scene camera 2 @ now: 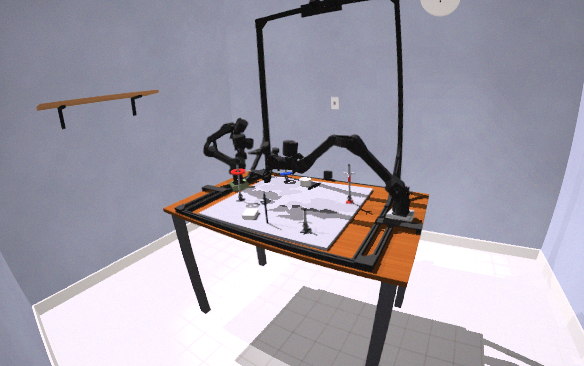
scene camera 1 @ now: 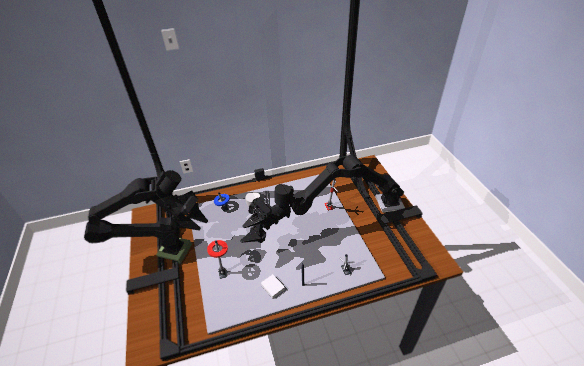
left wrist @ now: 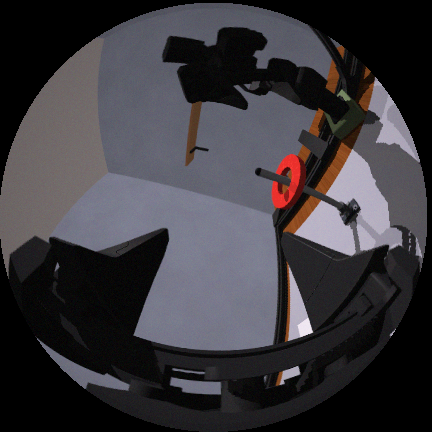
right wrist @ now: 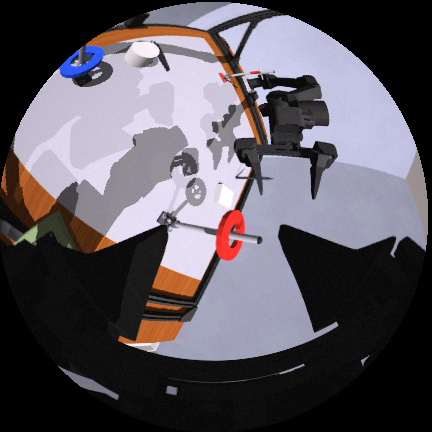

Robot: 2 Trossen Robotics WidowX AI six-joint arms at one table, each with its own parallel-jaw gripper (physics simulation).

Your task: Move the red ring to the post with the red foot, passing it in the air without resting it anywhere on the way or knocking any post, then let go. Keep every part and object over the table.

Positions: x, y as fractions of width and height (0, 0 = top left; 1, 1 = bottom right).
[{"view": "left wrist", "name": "left gripper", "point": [0.52, 0.55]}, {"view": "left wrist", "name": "right gripper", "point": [0.64, 0.24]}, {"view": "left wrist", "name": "red ring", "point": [0.66, 0.46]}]
